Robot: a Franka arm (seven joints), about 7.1 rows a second.
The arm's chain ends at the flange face. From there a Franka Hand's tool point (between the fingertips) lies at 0.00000 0.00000 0.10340 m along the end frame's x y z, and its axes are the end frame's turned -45 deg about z.
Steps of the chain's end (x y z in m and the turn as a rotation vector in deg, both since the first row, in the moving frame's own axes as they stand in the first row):
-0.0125 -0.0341 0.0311 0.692 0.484 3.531
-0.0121 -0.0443 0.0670 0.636 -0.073 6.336
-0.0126 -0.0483 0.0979 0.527 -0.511 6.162
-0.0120 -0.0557 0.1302 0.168 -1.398 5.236
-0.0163 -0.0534 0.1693 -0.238 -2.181 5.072
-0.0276 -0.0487 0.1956 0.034 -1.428 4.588
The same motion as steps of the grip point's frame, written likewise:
0.0168 -0.0332 0.0311 0.147 0.832 3.531
0.0235 -0.0407 0.0670 0.501 0.398 6.336
0.0253 -0.0444 0.0979 0.734 0.011 6.162
0.0294 -0.0499 0.1302 1.107 -0.870 5.236
0.0233 -0.0519 0.1692 1.374 -1.710 5.072
0.0132 -0.0559 0.1956 1.034 -0.986 4.588

